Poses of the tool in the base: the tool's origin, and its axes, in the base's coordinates. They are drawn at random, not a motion.
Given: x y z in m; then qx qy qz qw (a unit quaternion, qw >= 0).
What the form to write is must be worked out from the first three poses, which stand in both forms.
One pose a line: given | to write
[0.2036 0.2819 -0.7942 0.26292 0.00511 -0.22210 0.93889] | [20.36 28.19 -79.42 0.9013 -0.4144 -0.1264 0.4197 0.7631 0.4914]
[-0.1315 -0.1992 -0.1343 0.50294 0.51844 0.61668 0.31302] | [-13.15 -19.92 -13.43 -0.2981 0.9076 0.2957 0.1354 -0.2665 0.9543]
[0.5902 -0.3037 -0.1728 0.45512 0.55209 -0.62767 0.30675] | [59.02 -30.37 -17.28 -0.3975 0.1175 -0.9100 0.8876 -0.2022 -0.4138]
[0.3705 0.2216 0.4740 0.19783 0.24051 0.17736 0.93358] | [37.05 22.16 47.40 0.8214 0.4263 -0.3789 -0.2360 0.8588 0.4547]
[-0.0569 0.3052 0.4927 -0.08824 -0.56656 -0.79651 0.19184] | [-5.69 30.52 49.27 -0.9108 -0.2056 0.3579 0.4056 -0.2844 0.8687]
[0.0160 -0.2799 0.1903 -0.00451 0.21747 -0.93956 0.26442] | [1.60 -27.99 19.03 -0.8601 -0.4988 -0.1065 0.4949 -0.7656 -0.4110]
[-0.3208 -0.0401 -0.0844 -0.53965 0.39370 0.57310 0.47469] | [-32.08 -4.01 -8.44 0.0331 0.1192 -0.9923 -0.9690 -0.2393 -0.0611]
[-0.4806 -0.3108 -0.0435 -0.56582 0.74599 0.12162 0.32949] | [-48.06 -31.08 -4.35 -0.1426 -0.7640 -0.6292 -0.9243 0.3301 -0.1914]
